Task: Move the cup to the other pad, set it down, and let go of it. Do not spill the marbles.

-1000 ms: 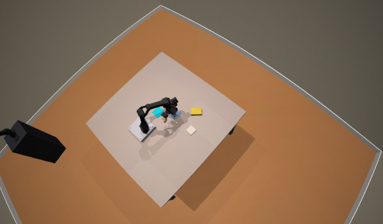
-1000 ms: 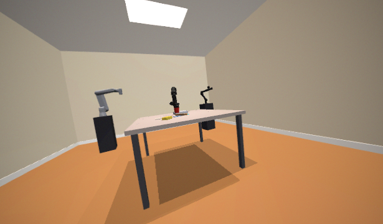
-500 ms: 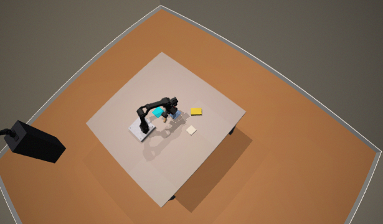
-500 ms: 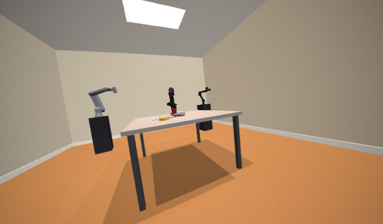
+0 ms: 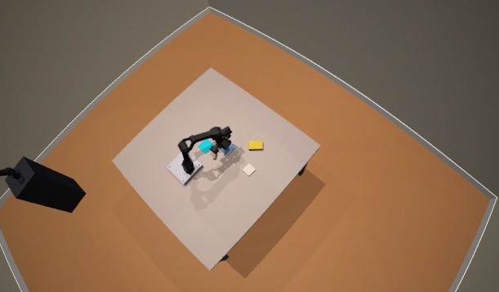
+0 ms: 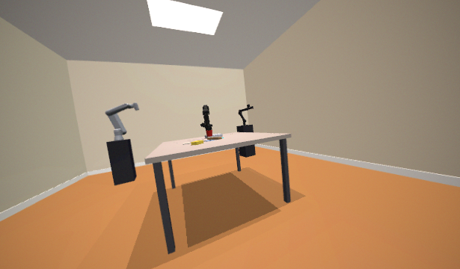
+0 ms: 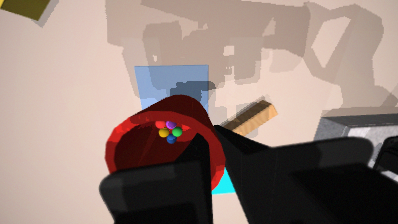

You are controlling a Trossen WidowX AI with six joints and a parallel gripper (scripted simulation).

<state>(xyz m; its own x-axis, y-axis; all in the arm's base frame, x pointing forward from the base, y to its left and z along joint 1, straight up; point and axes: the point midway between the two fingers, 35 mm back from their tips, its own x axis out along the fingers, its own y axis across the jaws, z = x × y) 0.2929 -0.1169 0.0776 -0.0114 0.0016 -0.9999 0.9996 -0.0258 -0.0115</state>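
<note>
The cyan pad is 50 mm behind my gripper tip, 150 mm to the left of it and 100 mm below it. Round my gripper tip: wooden block: 10 mm behind, 70 mm to the left, 80 mm below; blue pad: 40 mm ahead, 10 mm to the right, 100 mm below; red cup: 30 mm ahead.
</note>
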